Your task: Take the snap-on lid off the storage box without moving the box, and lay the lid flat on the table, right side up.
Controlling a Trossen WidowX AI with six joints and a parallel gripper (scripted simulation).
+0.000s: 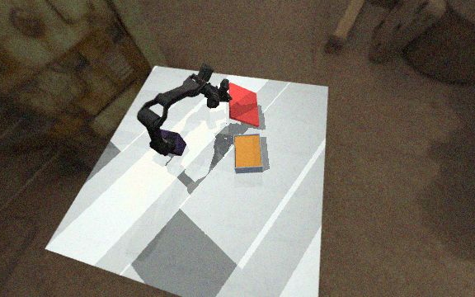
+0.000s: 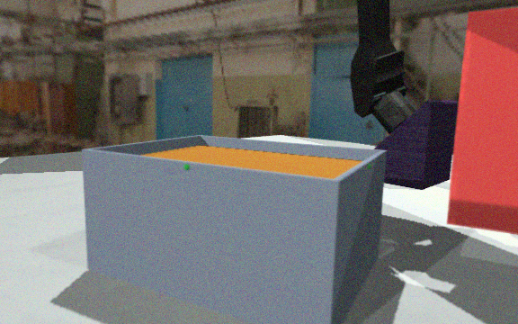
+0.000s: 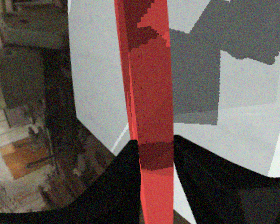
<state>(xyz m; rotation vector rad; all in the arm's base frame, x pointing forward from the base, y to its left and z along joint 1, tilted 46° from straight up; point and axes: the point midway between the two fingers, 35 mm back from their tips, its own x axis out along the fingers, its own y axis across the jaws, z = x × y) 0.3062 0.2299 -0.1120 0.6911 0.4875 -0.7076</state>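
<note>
My gripper tip is now 7 cm short of the lid, 2 cm to the right of it and 5 cm above it. From my gripper tip the other things lie so: grey-blue storage box 12 cm ahead, 24 cm to the right, 14 cm below.
</note>
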